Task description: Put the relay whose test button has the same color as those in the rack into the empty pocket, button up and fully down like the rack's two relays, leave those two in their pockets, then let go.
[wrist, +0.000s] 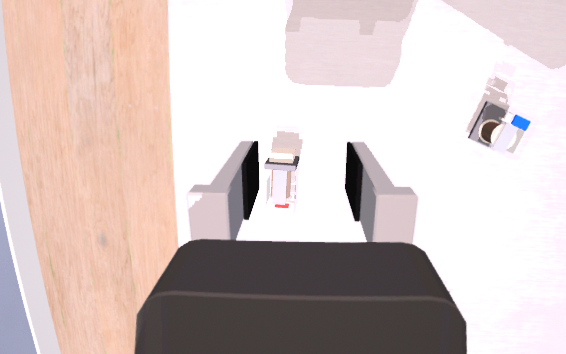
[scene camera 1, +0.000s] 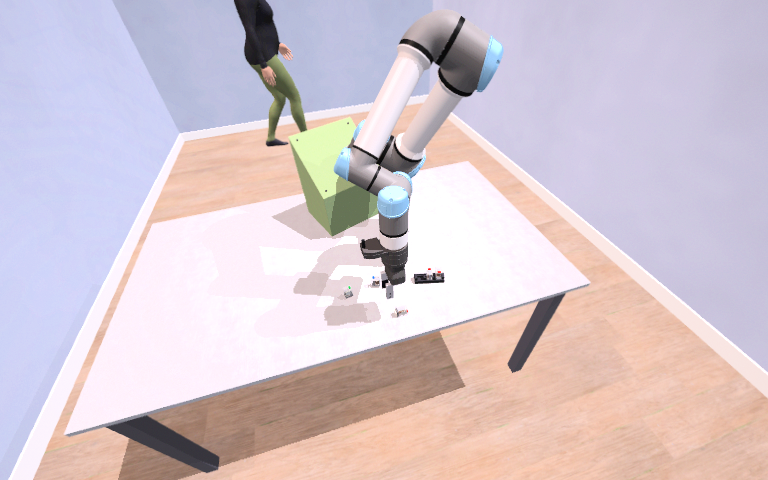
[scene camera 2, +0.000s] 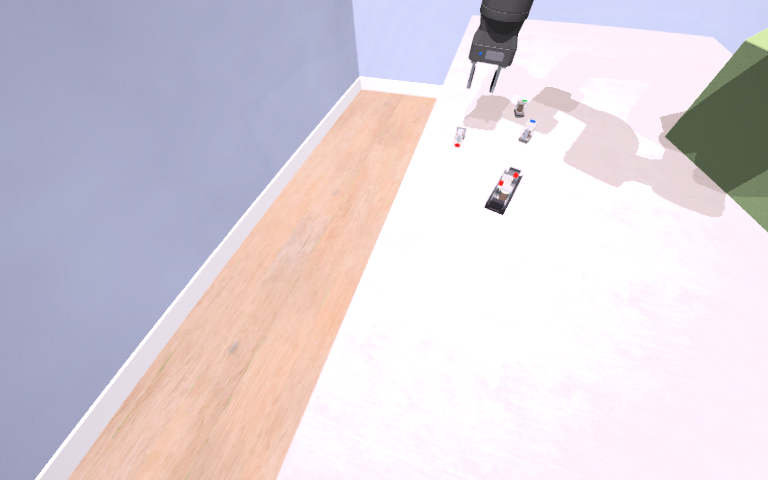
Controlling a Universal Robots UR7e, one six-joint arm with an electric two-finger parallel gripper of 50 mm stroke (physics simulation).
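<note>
The loose red-button relay lies on its side near the table's edge; in the wrist view its button points toward the gripper body. The black rack holds two upright red-button relays, one in the middle and one at the right end in scene camera 1; the left pocket there is empty. My gripper is open and empty, pointing down above the table. In the wrist view the loose red relay shows between the fingers, below them and nearer the left one.
A blue-button relay stands upright between the rack and a green-button relay, also upright. A green block stands at the back, with a person behind it.
</note>
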